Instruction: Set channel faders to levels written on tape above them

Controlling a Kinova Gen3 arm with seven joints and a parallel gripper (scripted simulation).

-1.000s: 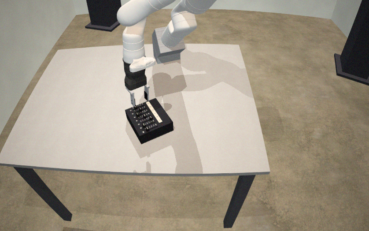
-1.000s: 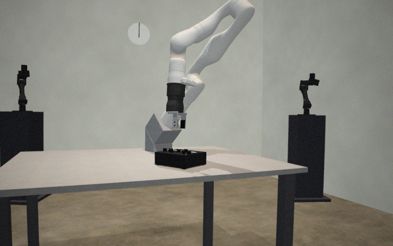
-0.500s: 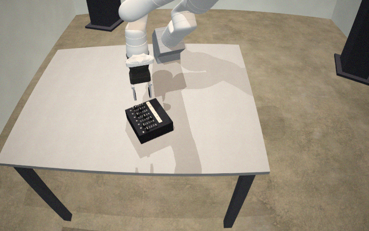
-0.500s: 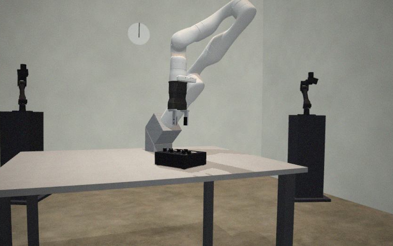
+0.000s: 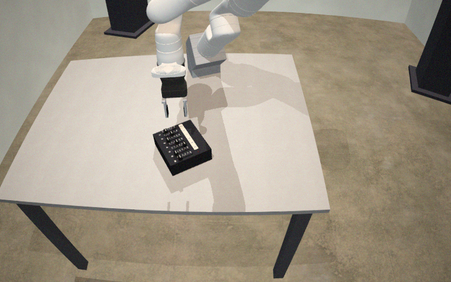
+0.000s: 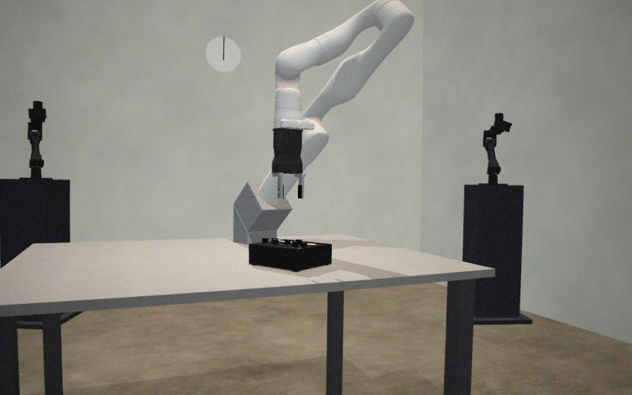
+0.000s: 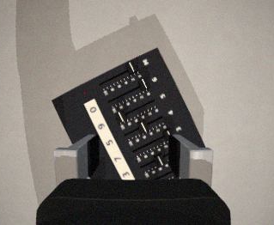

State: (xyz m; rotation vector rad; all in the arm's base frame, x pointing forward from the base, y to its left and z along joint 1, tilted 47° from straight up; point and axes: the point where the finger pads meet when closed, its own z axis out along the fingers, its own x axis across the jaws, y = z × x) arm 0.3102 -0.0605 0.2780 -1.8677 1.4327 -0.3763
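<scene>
Now: the channel 2 cap 130 mm below my hand, 40 mm to the right of it and 20 mm behind it. Round my hand: master cap (130 mm below, 70 mm ahead, 40 mm to the left); channel 6 cap (130 mm below, 60 mm ahead, 10 mm to the left); channel 1 cap (130 mm below, 70 mm to the right, 20 mm behind).
</scene>
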